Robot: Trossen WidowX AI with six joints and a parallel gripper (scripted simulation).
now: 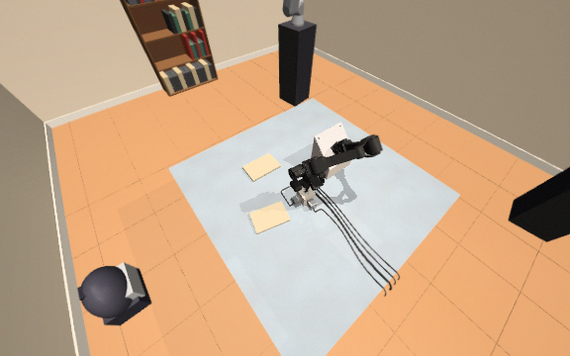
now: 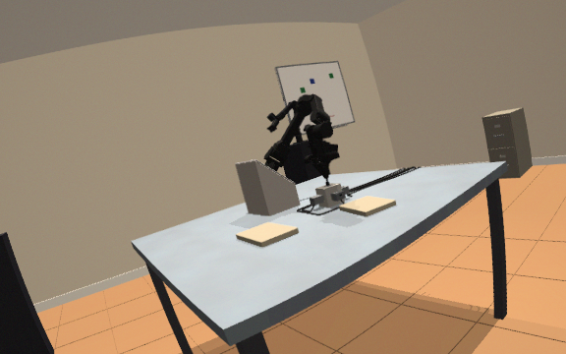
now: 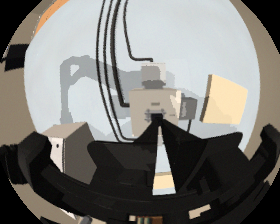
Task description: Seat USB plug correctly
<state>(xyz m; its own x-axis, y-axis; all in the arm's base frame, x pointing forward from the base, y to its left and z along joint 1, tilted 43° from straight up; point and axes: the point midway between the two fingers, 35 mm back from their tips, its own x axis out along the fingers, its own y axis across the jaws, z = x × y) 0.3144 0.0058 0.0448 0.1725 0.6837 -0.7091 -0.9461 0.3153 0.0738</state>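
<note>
Right now the dark USB plug is 20 mm below my gripper tip.
</note>
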